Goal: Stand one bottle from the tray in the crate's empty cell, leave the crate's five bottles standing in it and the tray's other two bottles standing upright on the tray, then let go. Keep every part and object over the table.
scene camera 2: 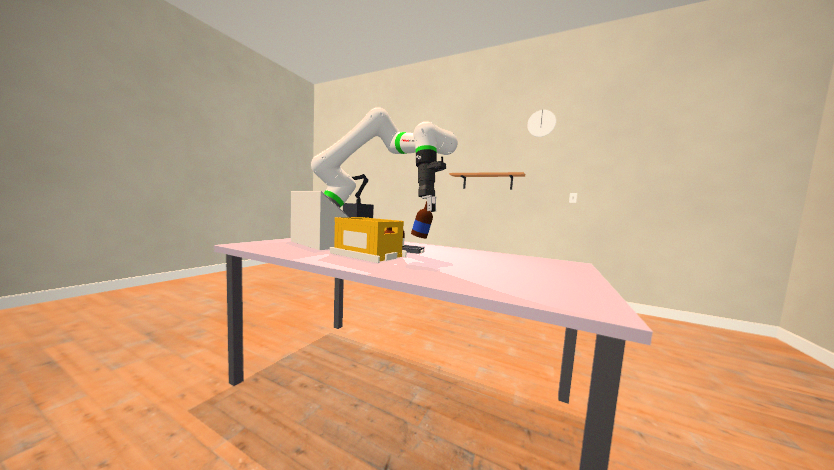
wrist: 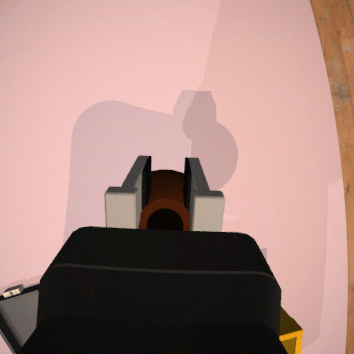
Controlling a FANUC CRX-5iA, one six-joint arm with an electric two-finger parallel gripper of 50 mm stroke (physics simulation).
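Frame: origin at the arm's base, x ahead, y left, z up, level; millimetres.
Seen in the pictures: gripper, fingertip midpoint: (scene camera 2: 431, 211) (wrist: 167, 173).
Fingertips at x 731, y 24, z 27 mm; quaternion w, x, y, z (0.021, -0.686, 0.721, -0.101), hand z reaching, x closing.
Offsets run from my fingertips to a thing's top centre. "spot": to the spot under its first point. Level surfaces: height alone.
My gripper (scene camera 2: 430, 206) (wrist: 167, 173) is shut on the neck of a brown bottle {dx -38, dy +0, dz +43 mm} (scene camera 2: 421, 224) (wrist: 167, 192) with a blue label. The bottle hangs tilted, neck up, base leaning left in the scene view, in the air above the table and right of the crate. The yellow crate {dx -317, dy -60, dz -55 mm} (scene camera 2: 356, 237) (wrist: 291, 325) stands on the table; its corner shows at the lower right of the wrist view. Brown-red shows through its handle hole, but its cells are hidden. The dark tray {dx -333, dy +183, dz -205 mm} (scene camera 2: 414, 249) (wrist: 22, 314) is partly hidden; the tray's other two bottles cannot be made out.
Pale strips {spot: dx -295, dy -163, dz -217 mm} (scene camera 2: 354, 255) run along the crate's foot on the pink table {dz -231 mm} (scene camera 2: 525, 280). A pale block (scene camera 2: 305, 218) and a black box (scene camera 2: 364, 210) with a thin black arm stand behind and left of the crate. The table's edge shows at the right of the wrist view.
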